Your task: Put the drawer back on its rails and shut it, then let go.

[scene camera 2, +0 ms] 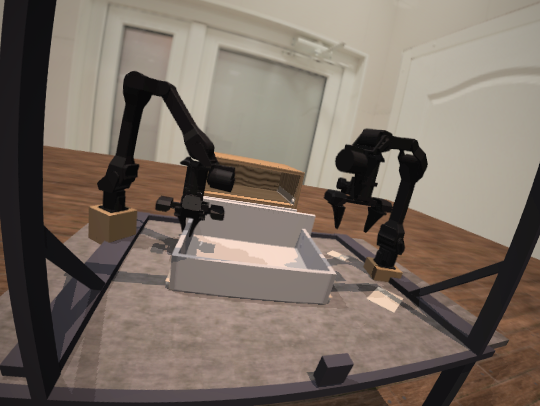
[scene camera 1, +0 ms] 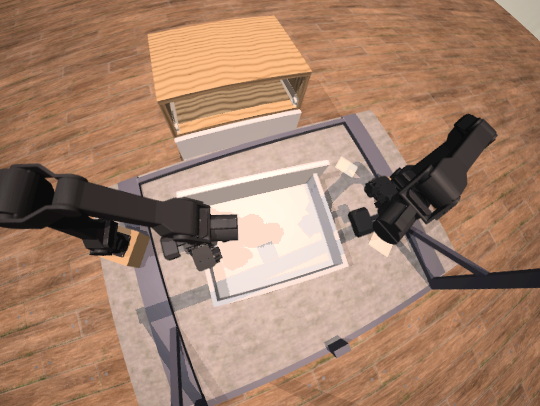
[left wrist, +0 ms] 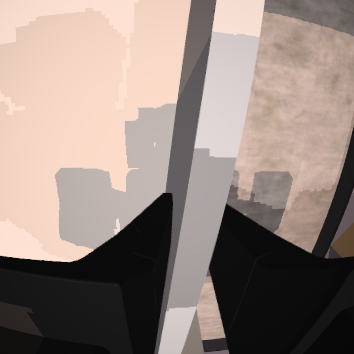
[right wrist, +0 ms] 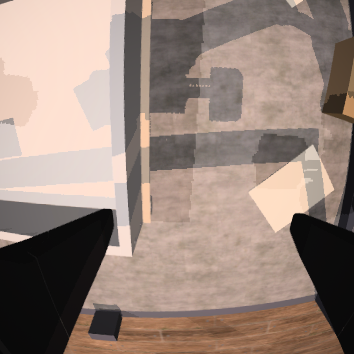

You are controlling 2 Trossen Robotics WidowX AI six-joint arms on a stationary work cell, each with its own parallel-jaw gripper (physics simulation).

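Places are measured from the left arm's base along level axes (x ahead, y left, z up), in centimetres.
Pixels of known places: left gripper, fingertip midpoint: (scene camera 2: 186, 236) (left wrist: 185, 202); right gripper, fingertip midpoint: (scene camera 2: 350, 230) (scene camera 1: 369, 222) (right wrist: 204, 220); left arm's base, origin of the base link: (scene camera 2: 113, 208) (scene camera 1: 117, 243); right arm's base, origin of the base link: (scene camera 2: 384, 264).
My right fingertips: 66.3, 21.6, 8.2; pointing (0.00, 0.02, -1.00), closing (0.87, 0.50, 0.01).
Observation:
Ahead of a thing's pixels: the offset from my right fingertips to its middle, as dx, dy, dz. "*": to the spot under its first point. Level surfaces: height alone.
The white drawer (scene camera 1: 326, 215) (scene camera 2: 250, 284) sits flat on the table, its wide panel {* -31.2, +6.0, -7.7} (scene camera 1: 260, 185) (scene camera 2: 250, 222) on the side toward the wooden cabinet {-52.4, +40.5, -12.5} (scene camera 1: 225, 55) (scene camera 2: 260, 164). The cabinet's upper bay is open, with a rail {* -29.2, +42.9, -4.0} (scene camera 1: 291, 92) on its right inner side. My left gripper (scene camera 1: 189, 251) (scene camera 2: 187, 231) (left wrist: 185, 202) is shut on the drawer's left wall (left wrist: 215, 115). My right gripper (scene camera 2: 353, 230) (right wrist: 204, 220) is open and empty, above the table beside the drawer's right wall (right wrist: 132, 150). Its fingertips are hidden in scene camera 1.
A white lower front {* -43.0, +25.3, -12.7} (scene camera 1: 240, 135) closes the cabinet below the open bay, beyond the table's far edge. Dark frame bars edge the table {dz -18.4} (scene camera 1: 280, 340). A small dark block {+3.3, -35.3, -15.2} (scene camera 1: 337, 346) (scene camera 2: 333, 369) (right wrist: 106, 322) is at the near edge. Wooden arm bases stand at both sides.

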